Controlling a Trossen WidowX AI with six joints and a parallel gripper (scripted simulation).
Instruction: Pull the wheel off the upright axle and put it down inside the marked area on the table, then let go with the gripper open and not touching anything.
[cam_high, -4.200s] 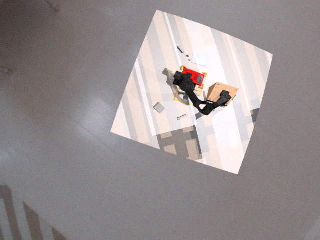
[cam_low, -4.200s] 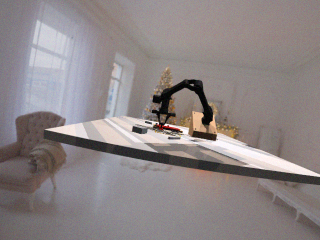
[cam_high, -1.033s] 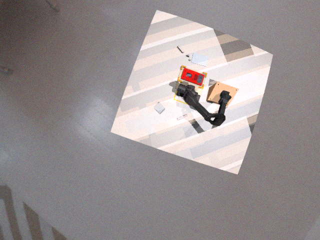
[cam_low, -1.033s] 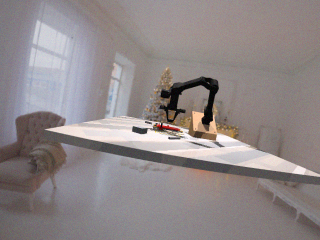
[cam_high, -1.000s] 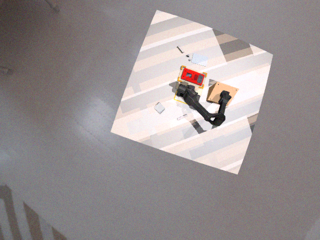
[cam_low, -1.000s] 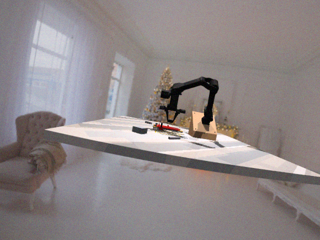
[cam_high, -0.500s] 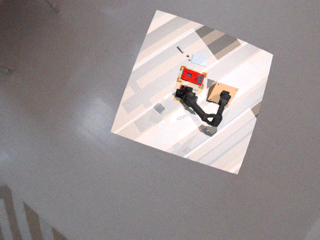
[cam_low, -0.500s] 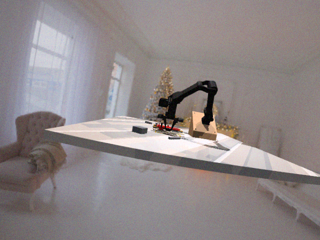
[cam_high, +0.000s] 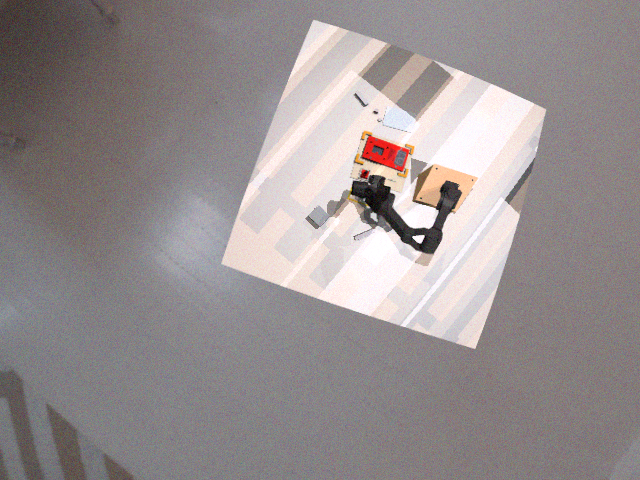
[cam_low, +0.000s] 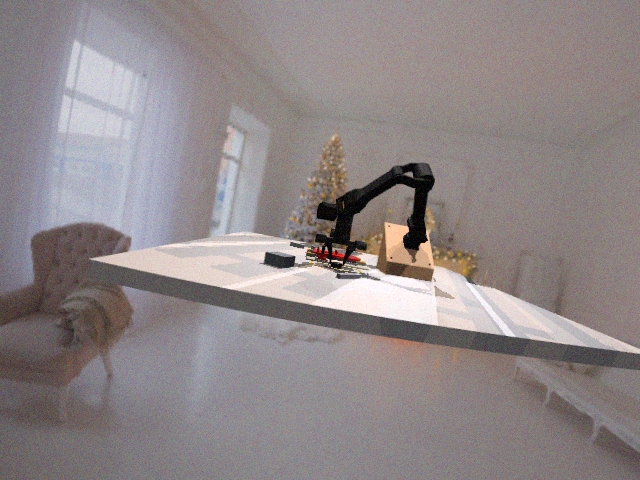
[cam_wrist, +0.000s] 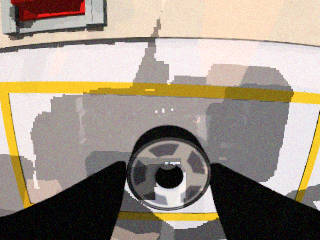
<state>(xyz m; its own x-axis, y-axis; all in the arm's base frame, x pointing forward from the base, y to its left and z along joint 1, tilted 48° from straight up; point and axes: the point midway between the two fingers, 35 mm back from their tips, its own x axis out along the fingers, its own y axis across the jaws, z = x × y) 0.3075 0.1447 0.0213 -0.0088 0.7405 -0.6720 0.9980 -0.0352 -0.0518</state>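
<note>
Now: the dark grey wheel right at my gripper tip. Also, from my gripper tip: grey block (200 mm ahead, 150 mm to the left, 10 mm above); then bar (20 mm behind, 170 mm to the left).
</note>
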